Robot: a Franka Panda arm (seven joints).
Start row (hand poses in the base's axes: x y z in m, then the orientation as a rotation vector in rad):
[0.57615, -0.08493, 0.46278, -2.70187, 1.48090, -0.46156]
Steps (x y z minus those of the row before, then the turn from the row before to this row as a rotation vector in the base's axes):
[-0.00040, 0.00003, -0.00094, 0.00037, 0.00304, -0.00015]
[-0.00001, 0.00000, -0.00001, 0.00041, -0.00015, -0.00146]
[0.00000, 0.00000, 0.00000, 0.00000, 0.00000, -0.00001]
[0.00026, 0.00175, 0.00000, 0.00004, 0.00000, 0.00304]
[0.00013, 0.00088, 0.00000, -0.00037, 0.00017, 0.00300]
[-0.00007, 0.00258, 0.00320, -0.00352, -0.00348, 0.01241]
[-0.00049, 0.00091, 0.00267, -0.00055, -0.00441, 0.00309]
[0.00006, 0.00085, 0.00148, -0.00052, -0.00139, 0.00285]
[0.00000, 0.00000, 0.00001, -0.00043, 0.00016, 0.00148]
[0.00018, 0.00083, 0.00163, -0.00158, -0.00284, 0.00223]
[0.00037, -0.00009, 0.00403, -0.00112, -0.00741, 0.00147]
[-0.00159, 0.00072, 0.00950, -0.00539, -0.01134, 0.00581]
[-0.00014, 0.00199, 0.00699, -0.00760, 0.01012, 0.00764]
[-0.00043, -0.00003, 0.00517, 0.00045, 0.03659, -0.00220]
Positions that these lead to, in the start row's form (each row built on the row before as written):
[0.57575, -0.08490, 0.46184, -2.70342, 1.48178, -0.45735]
[0.57574, -0.08490, 0.46183, -2.70211, 1.48374, -0.45725]
[0.57574, -0.08490, 0.46183, -2.70210, 1.48375, -0.45725]
[0.57600, -0.08315, 0.46183, -2.70394, 1.47943, -0.45709]
[0.57613, -0.08227, 0.46183, -2.70617, 1.47527, -0.45707]
[0.57606, -0.07969, 0.46503, -2.71419, 1.45738, -0.46406]
[0.57557, -0.07878, 0.46770, -2.71368, 1.45203, -0.47008]
[0.57563, -0.07793, 0.46918, -2.71490, 1.44772, -0.47219]
[0.57563, -0.07793, 0.46919, -2.71621, 1.44571, -0.47228]
[0.57581, -0.07710, 0.47082, -2.71694, 1.44212, -0.47719]
[0.57618, -0.07719, 0.47485, -2.71395, 1.43847, -0.48762]
[0.57459, -0.07647, 0.48435, -2.71420, 1.42831, -0.50650]
[0.57445, -0.07448, 0.49134, -2.73094, 1.42071, -0.49956]
[0.57402, -0.07451, 0.49651, -2.75248, 1.43175, -0.45160]

